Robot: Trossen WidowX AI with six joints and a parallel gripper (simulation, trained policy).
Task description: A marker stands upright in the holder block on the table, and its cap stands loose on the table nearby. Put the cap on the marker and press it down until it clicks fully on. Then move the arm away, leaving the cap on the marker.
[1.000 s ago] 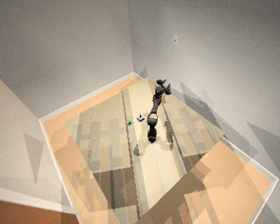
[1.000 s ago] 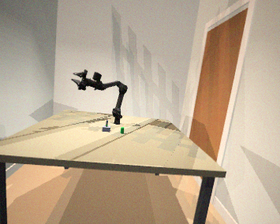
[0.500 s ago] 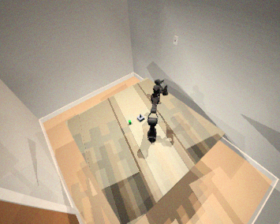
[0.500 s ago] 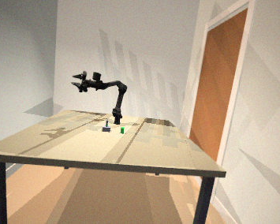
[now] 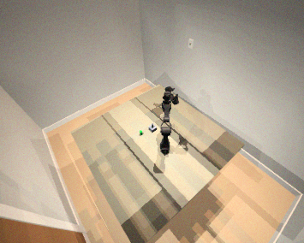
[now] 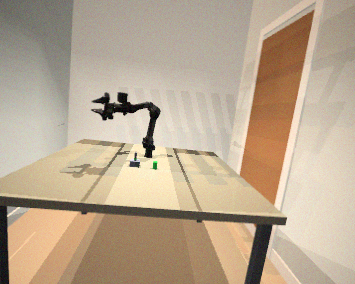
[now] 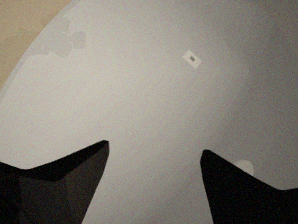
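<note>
Now: gripper tip 43 cm to the right of the green cap, 33 cm above it and 3 cm short of it. The rest, counted from my gripper tip: holder block (34 cm below, 30 cm to the left, 1 cm ahead).
</note>
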